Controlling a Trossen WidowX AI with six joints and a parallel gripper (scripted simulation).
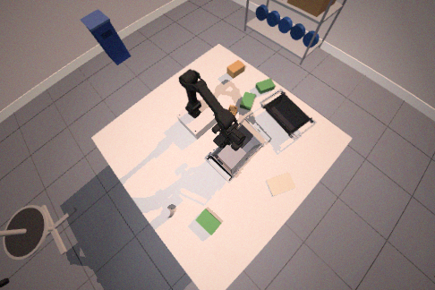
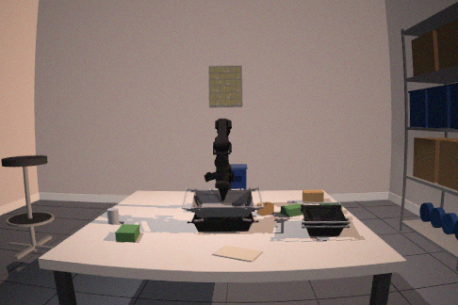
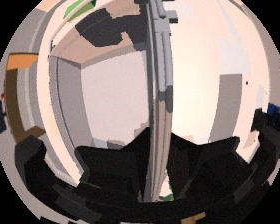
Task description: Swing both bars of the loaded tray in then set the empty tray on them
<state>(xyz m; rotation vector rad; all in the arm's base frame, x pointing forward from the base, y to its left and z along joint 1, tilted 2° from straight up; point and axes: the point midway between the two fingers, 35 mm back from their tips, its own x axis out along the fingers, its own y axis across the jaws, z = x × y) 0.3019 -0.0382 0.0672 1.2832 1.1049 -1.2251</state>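
The grey wire-handled tray is 8 cm ahead of my gripper tip, 1 cm to the right of it and 2 cm above it. Round my gripper tip: beige pad (39 cm ahead, 2 cm to the left, 11 cm below).
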